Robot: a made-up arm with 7 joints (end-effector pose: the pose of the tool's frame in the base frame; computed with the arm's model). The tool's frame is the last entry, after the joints. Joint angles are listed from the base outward.
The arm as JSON. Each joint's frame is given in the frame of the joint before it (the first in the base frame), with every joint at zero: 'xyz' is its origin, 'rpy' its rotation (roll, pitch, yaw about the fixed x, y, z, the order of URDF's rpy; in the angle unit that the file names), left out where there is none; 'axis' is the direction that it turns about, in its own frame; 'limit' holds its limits. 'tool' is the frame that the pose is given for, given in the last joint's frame.
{
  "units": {
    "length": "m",
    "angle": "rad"
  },
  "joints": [
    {
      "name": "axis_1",
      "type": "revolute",
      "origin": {
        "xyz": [
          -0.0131,
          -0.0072,
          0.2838
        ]
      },
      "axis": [
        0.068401,
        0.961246,
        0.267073
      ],
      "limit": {
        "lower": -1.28,
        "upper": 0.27
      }
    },
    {
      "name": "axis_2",
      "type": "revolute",
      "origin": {
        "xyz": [
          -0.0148,
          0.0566,
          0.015
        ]
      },
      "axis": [
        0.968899,
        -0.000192,
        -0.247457
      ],
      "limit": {
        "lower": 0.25,
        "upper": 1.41
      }
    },
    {
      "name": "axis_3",
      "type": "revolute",
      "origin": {
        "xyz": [
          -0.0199,
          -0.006,
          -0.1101
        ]
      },
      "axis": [
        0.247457,
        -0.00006,
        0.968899
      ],
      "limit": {
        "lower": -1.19,
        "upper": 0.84
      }
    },
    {
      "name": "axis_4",
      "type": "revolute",
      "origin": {
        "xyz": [
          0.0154,
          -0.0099,
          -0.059
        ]
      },
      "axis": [
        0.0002,
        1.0,
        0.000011
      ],
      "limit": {
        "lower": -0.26,
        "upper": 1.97
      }
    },
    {
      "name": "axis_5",
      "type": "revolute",
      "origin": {
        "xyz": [
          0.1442,
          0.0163,
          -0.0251
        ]
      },
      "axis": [
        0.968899,
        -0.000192,
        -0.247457
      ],
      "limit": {
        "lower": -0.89,
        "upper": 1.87
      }
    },
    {
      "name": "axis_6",
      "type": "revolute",
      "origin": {
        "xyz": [
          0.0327,
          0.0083,
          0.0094
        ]
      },
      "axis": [
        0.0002,
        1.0,
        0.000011
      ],
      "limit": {
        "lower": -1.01,
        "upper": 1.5
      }
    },
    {
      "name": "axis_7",
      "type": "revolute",
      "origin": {
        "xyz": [
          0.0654,
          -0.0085,
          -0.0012
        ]
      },
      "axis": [
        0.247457,
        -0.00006,
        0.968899
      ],
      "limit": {
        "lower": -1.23,
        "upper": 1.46
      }
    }
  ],
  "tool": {
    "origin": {
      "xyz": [
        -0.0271,
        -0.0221,
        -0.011
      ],
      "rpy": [
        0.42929,
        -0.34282,
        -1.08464
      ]
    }
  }
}
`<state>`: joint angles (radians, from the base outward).
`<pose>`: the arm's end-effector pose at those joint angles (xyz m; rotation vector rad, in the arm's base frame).
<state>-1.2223 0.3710 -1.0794 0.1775 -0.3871 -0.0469 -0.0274</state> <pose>0.1926 -0.1626 0.2153 0.5630 -1.0512 -2.2501</pose>
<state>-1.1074 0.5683 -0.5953 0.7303 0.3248 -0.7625 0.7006</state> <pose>0.3245 -0.0347 0.1897 1.4709 -1.3449 -1.1605</pose>
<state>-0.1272 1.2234 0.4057 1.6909 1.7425 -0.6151 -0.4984</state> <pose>-0.0152 0.3835 0.1414 -0.3226 1.7379 -1.8630</pose>
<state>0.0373 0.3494 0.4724 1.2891 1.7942 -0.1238 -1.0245</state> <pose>-0.0212 0.2000 -0.0454 -1.0376 1.5972 -2.0116</pose>
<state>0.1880 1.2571 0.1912 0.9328 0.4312 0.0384 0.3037</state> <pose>0.0784 0.3784 0.1396 1.3326 1.2739 -0.8694</pose>
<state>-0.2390 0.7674 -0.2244 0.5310 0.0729 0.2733 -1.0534</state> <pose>0.2001 0.1820 0.0789 -0.3420 0.4939 -1.8520</pose>
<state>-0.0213 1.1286 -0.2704 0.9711 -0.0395 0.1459 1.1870</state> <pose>0.0968 0.3419 0.0380 1.7940 0.9678 -0.2999</pose>
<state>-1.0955 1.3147 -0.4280 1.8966 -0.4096 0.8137 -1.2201</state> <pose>0.1115 0.3795 0.2505 -0.6190 -0.0129 -0.2959</pose>
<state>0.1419 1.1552 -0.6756 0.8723 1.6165 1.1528 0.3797</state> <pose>0.0213 0.3234 0.0750 -1.8218 -1.4805 0.8551</pose>
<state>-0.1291 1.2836 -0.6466 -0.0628 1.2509 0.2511 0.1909</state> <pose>0.1520 0.1540 0.0723 -2.2820 -0.6388 2.0072</pose>
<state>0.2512 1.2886 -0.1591 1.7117 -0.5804 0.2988 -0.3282</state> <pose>-0.0780 0.4038 0.1962 0.1693 1.2944 0.0676</pose>
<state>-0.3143 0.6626 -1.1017 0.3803 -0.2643 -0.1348 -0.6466</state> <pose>0.1054 0.0022 0.0028 -0.4701 0.0656 -2.4650</pose>
